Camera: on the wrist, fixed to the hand. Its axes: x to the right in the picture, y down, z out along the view.
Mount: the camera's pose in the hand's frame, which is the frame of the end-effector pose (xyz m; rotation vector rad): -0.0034 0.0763 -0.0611 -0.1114 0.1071 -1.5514
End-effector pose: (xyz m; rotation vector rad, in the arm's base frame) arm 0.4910 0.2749 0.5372 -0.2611 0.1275 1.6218
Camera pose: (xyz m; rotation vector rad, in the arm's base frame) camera 0.4208 0.2516 0.4732 -0.3854 -0.0894 0.0718
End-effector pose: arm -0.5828 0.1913 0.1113 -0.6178 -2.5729 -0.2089
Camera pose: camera -0.5193 0.2422 0.1656 1.4029 -2.3287 -0.8070
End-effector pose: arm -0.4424 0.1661 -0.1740 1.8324 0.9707 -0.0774
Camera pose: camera -0.4175 0.2008 -0.0860 0.6067 2.1796 -0.8296
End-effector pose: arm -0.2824 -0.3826 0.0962 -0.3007 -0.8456 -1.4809
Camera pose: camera -0.1911 -0.4113 0.0758 0.5129 -0.9110 -2.9273
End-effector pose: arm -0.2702 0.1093 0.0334 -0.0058 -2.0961 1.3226
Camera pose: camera -0.2604 0.1948 -0.0130 1.1875 -1.3319 0.2088
